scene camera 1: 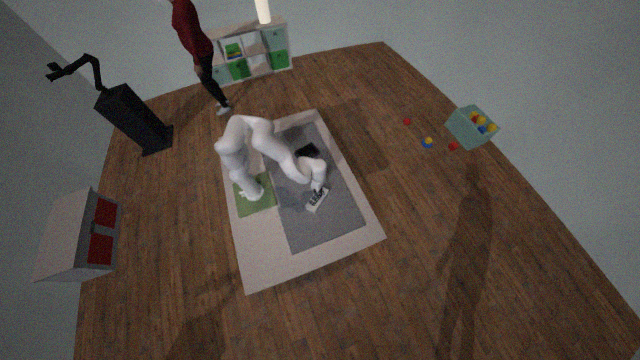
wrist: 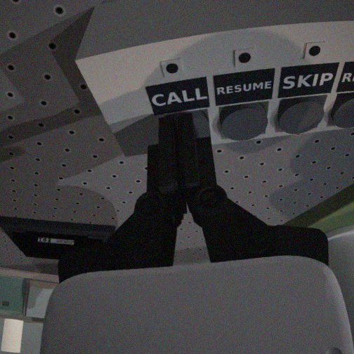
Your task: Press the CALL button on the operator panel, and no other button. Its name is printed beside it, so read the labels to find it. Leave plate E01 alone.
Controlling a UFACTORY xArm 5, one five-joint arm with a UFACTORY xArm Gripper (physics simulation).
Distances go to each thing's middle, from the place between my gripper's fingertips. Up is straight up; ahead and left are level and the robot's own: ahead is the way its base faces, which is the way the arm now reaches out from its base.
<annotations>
The operator panel [wrist: 138, 68] lies 3 cm behind my hand, 4 cm to the right of it and 3 cm below it.
</annotations>
